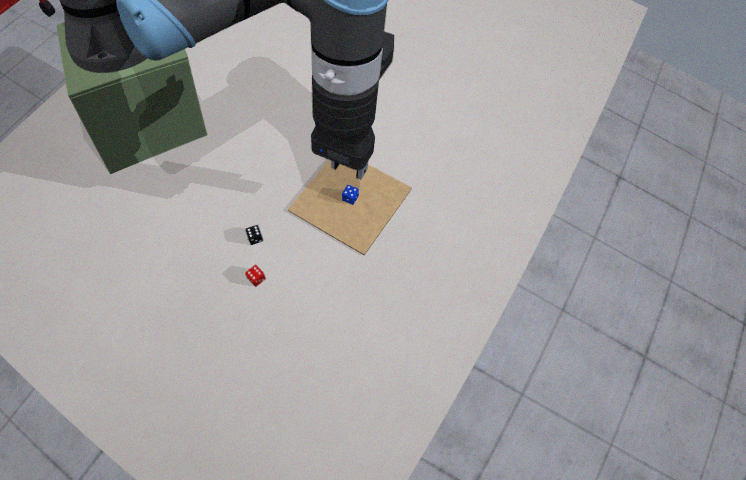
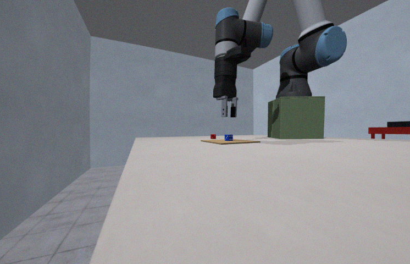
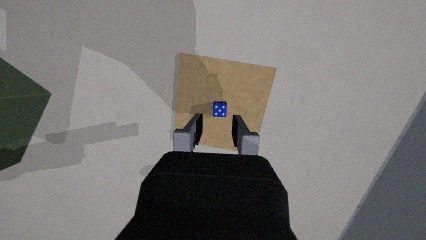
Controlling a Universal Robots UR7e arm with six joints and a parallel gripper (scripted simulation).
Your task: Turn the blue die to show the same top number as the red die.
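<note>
The blue die lies 9 cm below my hand. Round my hand: black die (6 cm behind, 15 cm to the right, 9 cm below); then red die (1 cm behind, 19 cm to the right, 9 cm below); then tan mat (10 cm below).
</note>
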